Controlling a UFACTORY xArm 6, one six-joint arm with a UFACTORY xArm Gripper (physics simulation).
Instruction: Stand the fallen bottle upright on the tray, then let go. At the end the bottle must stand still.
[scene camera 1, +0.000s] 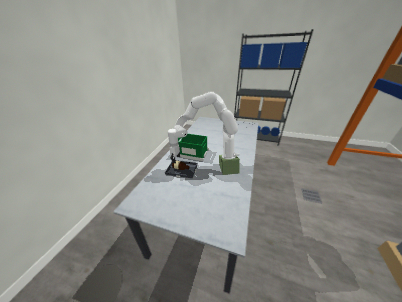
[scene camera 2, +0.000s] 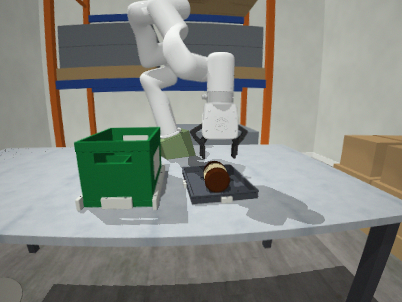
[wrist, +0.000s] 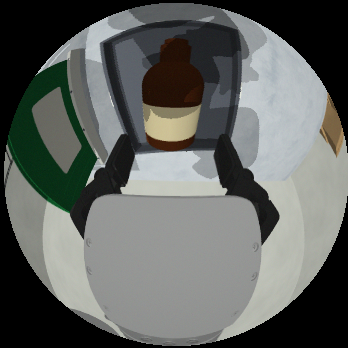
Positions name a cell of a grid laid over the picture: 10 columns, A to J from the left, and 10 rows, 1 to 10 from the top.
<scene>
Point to the gripper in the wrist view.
E5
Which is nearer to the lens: the green crate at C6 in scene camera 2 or the dark tray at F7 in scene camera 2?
The green crate.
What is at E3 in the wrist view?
A brown bottle.
</scene>
